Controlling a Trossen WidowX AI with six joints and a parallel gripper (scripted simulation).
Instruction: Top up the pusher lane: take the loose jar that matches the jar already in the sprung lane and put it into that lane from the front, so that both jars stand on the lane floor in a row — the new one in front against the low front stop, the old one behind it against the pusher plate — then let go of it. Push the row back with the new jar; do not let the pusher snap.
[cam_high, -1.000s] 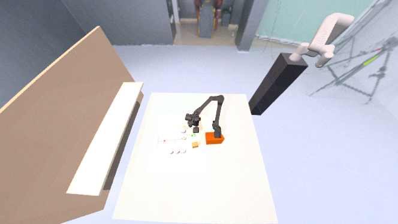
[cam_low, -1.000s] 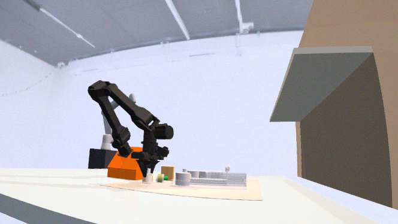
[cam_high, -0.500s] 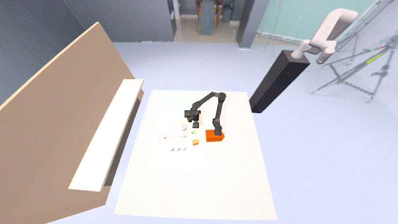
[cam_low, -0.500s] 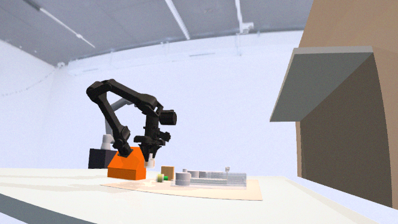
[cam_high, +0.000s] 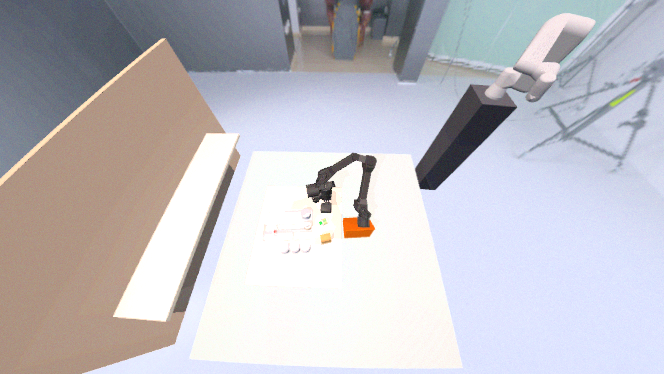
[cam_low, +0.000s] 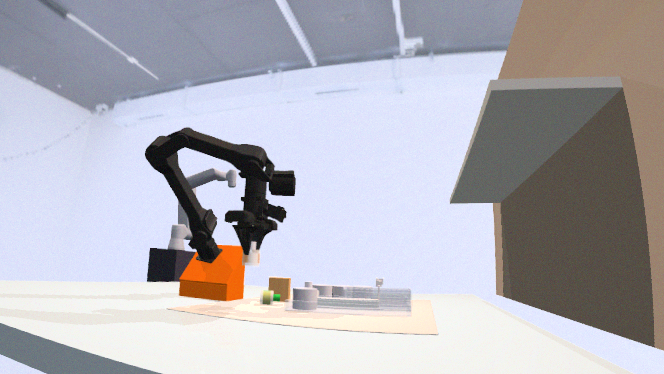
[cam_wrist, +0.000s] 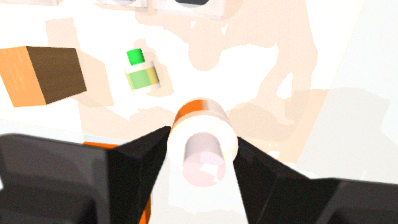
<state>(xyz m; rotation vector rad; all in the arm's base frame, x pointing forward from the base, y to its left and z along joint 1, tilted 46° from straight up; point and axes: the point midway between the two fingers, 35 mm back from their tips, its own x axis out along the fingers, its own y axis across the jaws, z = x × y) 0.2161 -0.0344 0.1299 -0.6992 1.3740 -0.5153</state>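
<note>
The green-lidded jar is 20 mm ahead of my gripper tip, 80 mm to the left of it and 110 mm below it. Round my gripper tip: clear lane unit (260 mm ahead, 160 mm to the left, 110 mm below); then tan block (10 mm behind, 190 mm to the left, 90 mm below); then pusher post (220 mm ahead, 160 mm to the left, 80 mm below).
</note>
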